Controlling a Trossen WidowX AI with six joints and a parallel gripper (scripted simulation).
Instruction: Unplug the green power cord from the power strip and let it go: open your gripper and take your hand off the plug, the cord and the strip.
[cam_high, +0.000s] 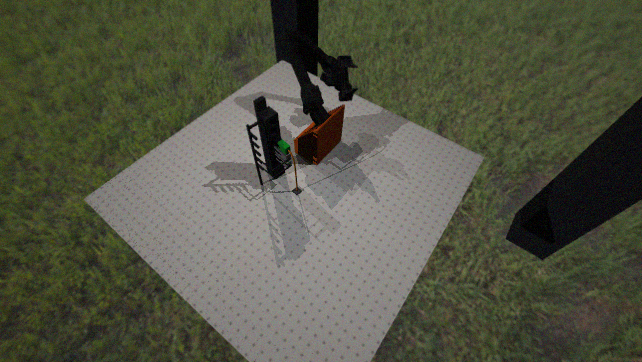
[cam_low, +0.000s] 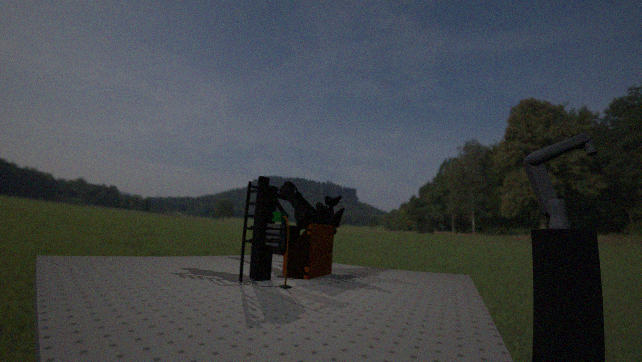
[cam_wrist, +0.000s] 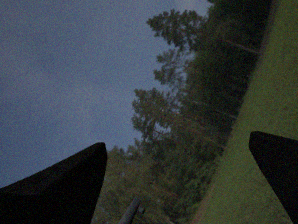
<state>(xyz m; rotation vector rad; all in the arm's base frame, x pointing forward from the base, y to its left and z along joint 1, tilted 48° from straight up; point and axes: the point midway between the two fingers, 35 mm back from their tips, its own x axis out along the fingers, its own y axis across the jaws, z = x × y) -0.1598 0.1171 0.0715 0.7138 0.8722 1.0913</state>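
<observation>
Now: the green plug 40 cm ahead of my gripper tip, 10 cm below it and 8 cm to the right of it.
</observation>
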